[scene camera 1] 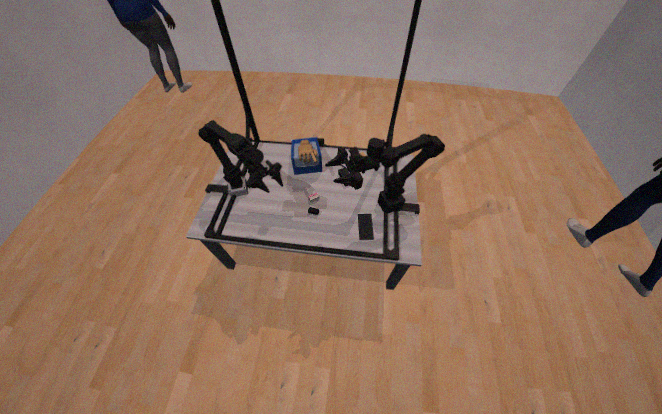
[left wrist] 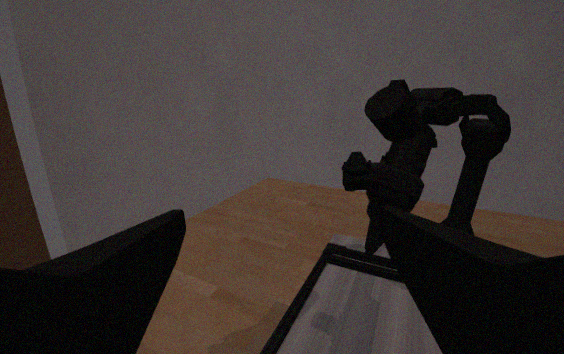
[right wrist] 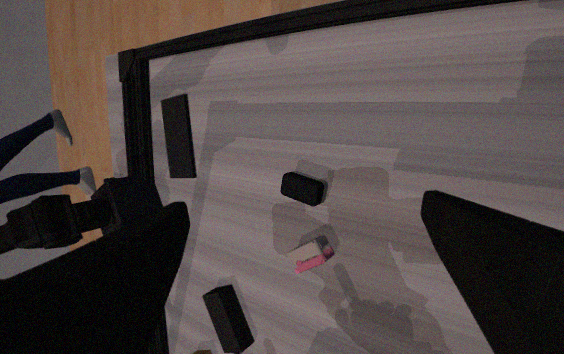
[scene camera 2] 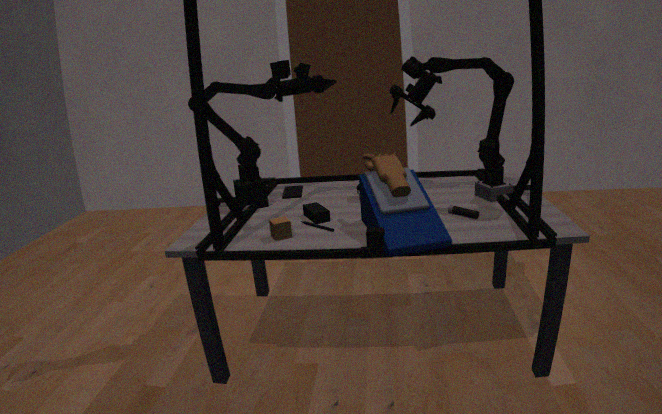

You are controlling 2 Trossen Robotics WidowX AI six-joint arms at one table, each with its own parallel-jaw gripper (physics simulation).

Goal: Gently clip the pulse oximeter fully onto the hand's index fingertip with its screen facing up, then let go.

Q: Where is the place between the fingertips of my left gripper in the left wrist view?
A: At 283, 218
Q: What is my right gripper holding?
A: Nothing.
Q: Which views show my left gripper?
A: Scene camera 1, the left wrist view and scene camera 2 only.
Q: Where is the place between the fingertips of my left gripper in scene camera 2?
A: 331, 81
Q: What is my left gripper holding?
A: Nothing.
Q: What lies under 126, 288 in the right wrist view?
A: My right gripper.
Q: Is my right gripper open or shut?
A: Open.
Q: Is my left gripper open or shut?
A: Open.
